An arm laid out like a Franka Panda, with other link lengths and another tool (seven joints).
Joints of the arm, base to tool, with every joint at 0 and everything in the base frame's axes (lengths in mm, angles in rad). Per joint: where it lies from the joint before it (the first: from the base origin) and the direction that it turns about. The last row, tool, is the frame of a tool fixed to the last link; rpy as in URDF.
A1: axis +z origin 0 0 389.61
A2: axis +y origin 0 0 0
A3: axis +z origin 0 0 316
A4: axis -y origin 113.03 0 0
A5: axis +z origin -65.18 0 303.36
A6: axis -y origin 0 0 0
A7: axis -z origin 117.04 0 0
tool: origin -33 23 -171.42 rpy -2.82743 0 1.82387
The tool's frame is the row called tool.
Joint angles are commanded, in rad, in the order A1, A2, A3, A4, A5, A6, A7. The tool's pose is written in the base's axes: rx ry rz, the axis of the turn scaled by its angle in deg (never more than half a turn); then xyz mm. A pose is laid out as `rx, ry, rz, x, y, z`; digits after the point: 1 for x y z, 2 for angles.
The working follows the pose.
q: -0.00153 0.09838 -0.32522 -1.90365 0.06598 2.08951 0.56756
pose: -149.47, -73.24, 4.40, 548.4, -136.4, 467.4
Where each joint sits with the arm in this pose, in the base's axes (m; each line is computed from the numbers above, not from the rounded line before):
A1: 0.0000 0.0000 0.3896
A2: 0.0000 0.0000 0.3896
A3: 0.0310 0.0000 0.7041
A4: 0.1376 -0.0363 0.6936
A5: 0.4242 -0.1352 0.6276
A6: 0.4242 -0.1352 0.6276
A7: 0.5334 -0.1757 0.6384
the tool: 0.5484 -0.1364 0.4674

